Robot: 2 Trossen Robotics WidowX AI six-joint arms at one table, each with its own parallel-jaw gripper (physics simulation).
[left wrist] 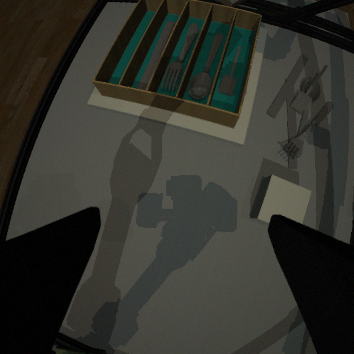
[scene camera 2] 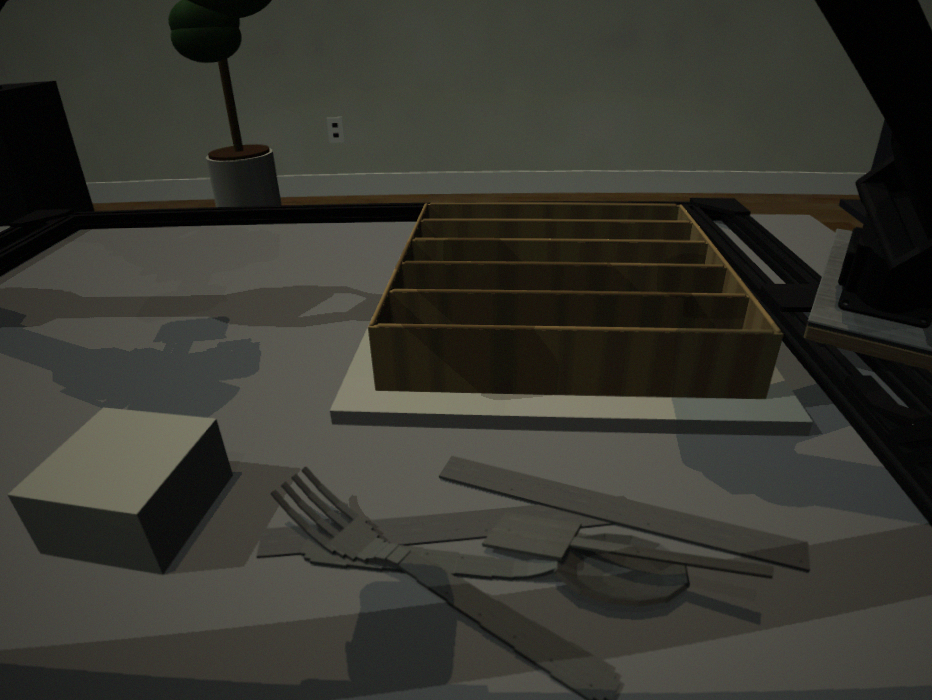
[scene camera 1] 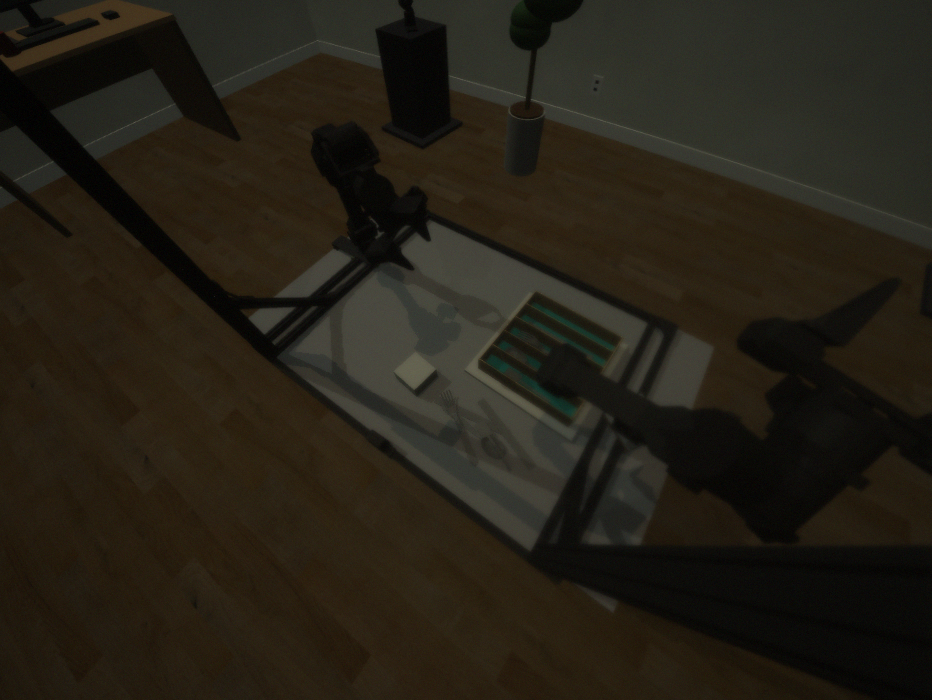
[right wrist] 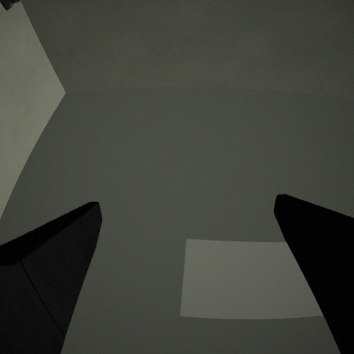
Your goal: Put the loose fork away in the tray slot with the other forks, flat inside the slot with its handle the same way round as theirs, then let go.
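Note:
The loose fork (scene camera 1: 461,433) (scene camera 2: 489,614) (left wrist: 319,116) lies among other loose cutlery, its neck crossing over a loose knife (scene camera 2: 286,544). The wooden tray (scene camera 1: 519,390) (scene camera 2: 576,361) (left wrist: 200,111) has teal-floored slots. In the left wrist view a fork (left wrist: 175,67) lies in the third slot from the left, tines toward the picture's bottom and handle toward the top. My left gripper (scene camera 1: 421,253) (left wrist: 186,220) is open and empty, high above the table, away from the fork and tray. My right gripper (right wrist: 189,207) is open and empty, facing a plain wall or ceiling; its fingers are unclear in scene camera 1.
A pale block (scene camera 1: 415,369) (scene camera 2: 113,459) (left wrist: 285,199) stands near the loose fork's tines. A loose flat bar (scene camera 2: 625,512), a spatula (scene camera 2: 531,532) and a spoon (scene camera 2: 621,583) lie beside the fork. The tray stands on a pale board (scene camera 2: 497,406). Part of my right arm shows over the tray in scene camera 1.

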